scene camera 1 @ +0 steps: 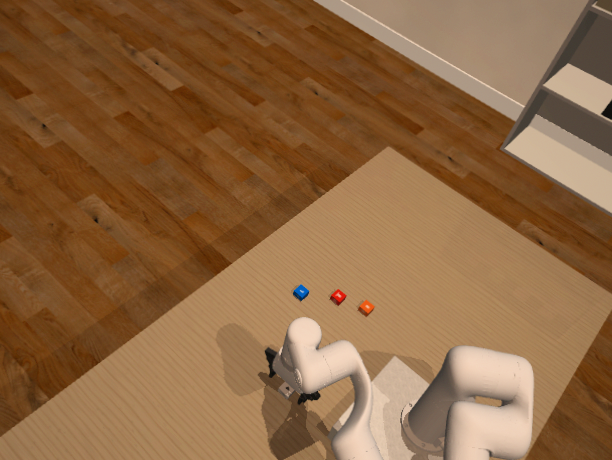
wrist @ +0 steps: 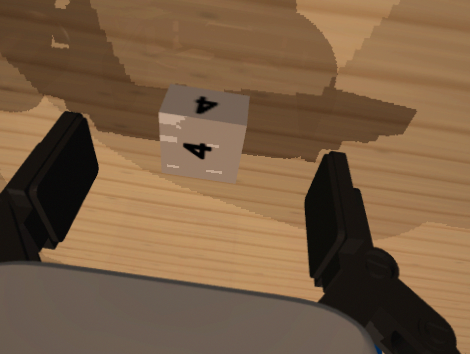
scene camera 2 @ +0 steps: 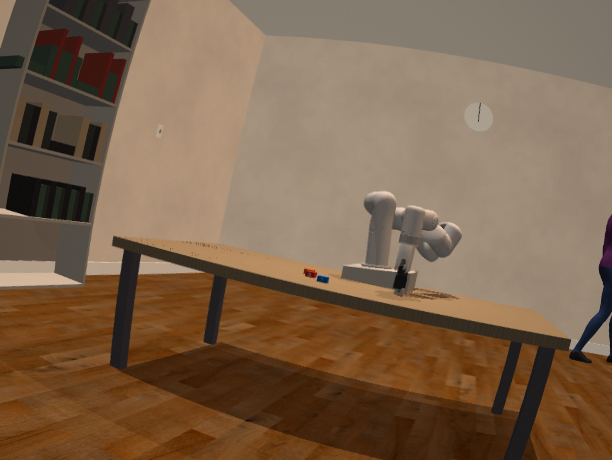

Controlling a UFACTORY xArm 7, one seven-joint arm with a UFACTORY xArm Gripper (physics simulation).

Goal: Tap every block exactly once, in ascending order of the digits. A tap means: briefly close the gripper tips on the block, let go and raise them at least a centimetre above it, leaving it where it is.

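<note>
A white block with a black 4 on two visible faces sits on the table. My gripper is wide open and empty, low over the table, with one finger to each side of the white block in the wrist view, neither touching it. A blue block, a red block and an orange block stand apart in a loose row beyond the arm's wrist in scene camera 1. Their digits are too small to read.
The wooden table bears the blocks and the arm's pale base plate. A bookshelf stands by the wall. Part of a person shows at the right edge of scene camera 2. The arm's shadow falls around the white block.
</note>
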